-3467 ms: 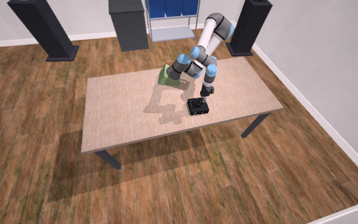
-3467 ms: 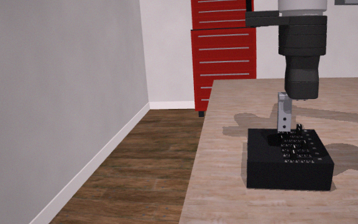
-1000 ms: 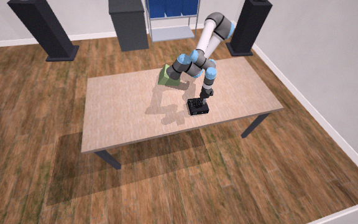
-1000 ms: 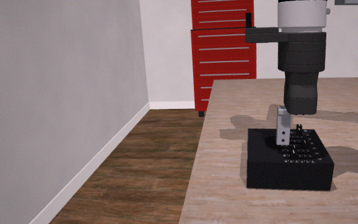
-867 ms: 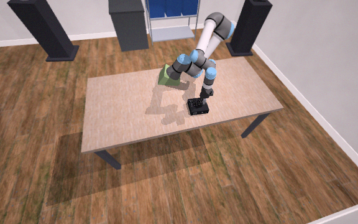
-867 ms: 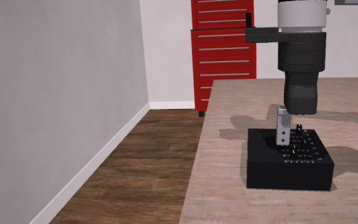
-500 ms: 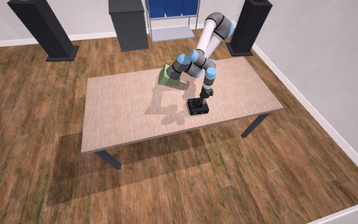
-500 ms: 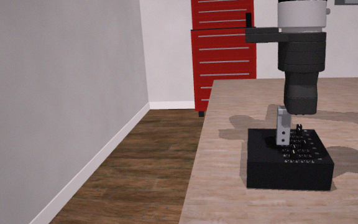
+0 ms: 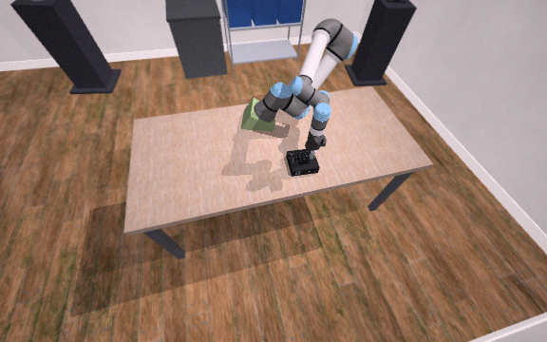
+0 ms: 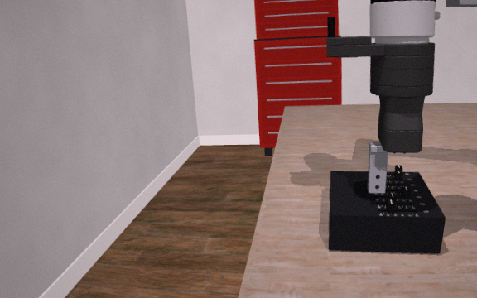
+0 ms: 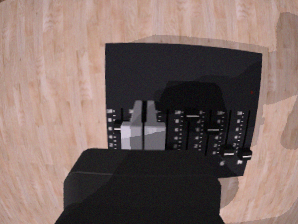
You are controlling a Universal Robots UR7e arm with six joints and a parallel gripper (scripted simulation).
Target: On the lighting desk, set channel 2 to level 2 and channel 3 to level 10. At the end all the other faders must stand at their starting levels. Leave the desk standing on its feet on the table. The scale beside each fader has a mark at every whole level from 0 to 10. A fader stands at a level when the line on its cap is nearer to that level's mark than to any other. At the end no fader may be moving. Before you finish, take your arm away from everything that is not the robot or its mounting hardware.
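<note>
Right now the channel 2 fader is 3 cm below my hand and 2 cm behind it. From my hand the other things lie so: channel 1 fader: 3 cm below, 2 cm to the left, 2 cm behind; channel 3 cap: 4 cm behind, 3 cm below, 2 cm to the right.
</note>
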